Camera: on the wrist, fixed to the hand. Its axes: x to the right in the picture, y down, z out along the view.
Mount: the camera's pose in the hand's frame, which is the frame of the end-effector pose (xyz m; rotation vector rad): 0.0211 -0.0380 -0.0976 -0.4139 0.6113 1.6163
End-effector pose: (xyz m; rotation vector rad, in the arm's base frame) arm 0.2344 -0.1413 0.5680 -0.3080 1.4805 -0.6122
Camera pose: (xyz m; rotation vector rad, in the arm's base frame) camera 0.1308 -0.1671 0.5627 0.8229 1.8670 0.9865
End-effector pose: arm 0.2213 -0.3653 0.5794 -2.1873 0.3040 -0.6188
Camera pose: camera 0.1881 -0.4140 0.6685 -1.2882 2.3059 -0.2044
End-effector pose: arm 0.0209 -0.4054 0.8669 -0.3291 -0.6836 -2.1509
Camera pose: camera -0.0218 -0.4561 0.7831 -0.2501 0.3850 -0.6792
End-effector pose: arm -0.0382 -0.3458 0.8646 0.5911 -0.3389 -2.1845
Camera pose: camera -0.0239 -0.3426 0.7588 0.4274 0.0337 -0.4419
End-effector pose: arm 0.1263 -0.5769 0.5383 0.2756 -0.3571 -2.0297
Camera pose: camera 0.1189 -0.5918 0.4328 0.2031 0.2287 -0.3418
